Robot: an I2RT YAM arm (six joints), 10 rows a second.
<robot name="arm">
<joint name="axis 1" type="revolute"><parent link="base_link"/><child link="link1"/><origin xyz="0 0 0.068" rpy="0 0 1.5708"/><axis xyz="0 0 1"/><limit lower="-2.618" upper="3.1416"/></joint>
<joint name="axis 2" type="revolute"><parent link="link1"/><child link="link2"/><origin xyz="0.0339 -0.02 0.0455" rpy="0 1.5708 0"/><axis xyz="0 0 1"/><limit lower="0" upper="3.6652"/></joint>
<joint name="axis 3" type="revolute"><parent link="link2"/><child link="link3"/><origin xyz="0 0.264 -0.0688" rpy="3.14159 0 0"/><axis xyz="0 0 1"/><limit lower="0" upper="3.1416"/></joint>
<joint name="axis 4" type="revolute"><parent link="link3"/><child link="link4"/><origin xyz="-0.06 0.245 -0.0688"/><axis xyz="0 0 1"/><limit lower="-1.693" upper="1.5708"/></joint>
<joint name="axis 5" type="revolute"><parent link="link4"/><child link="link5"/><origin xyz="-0.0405 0.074 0.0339" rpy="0 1.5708 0"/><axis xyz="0 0 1"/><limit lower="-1.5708" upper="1.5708"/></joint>
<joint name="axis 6" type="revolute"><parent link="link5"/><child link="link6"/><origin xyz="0 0.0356 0.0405" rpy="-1.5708 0 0"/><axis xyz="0 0 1"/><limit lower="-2.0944" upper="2.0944"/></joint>
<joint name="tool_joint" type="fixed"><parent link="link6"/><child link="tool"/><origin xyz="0 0 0" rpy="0 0 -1.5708"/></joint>
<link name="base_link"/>
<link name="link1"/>
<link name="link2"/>
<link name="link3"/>
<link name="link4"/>
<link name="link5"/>
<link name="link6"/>
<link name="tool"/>
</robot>
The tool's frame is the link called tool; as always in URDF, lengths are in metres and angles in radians.
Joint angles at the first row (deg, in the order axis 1, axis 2, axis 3, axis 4, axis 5, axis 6):
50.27 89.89 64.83 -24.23 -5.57 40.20
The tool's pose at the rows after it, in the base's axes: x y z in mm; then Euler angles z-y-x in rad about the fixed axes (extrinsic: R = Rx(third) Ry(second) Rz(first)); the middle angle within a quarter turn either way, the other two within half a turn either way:
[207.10 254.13 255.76 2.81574 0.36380 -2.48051]
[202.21 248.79 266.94 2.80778 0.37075 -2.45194]
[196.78 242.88 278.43 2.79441 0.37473 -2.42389]
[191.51 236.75 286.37 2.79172 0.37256 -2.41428]
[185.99 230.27 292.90 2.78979 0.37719 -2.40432]
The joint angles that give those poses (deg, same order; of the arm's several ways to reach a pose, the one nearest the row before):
50.24 86.81 63.87 -24.87 -5.36 40.86
50.26 84.47 63.82 -25.63 -5.77 41.15
50.27 82.06 63.89 -26.68 -6.30 41.13
50.25 80.06 63.90 -28.30 -6.67 41.21
50.27 77.95 63.51 -29.42 -6.67 41.39

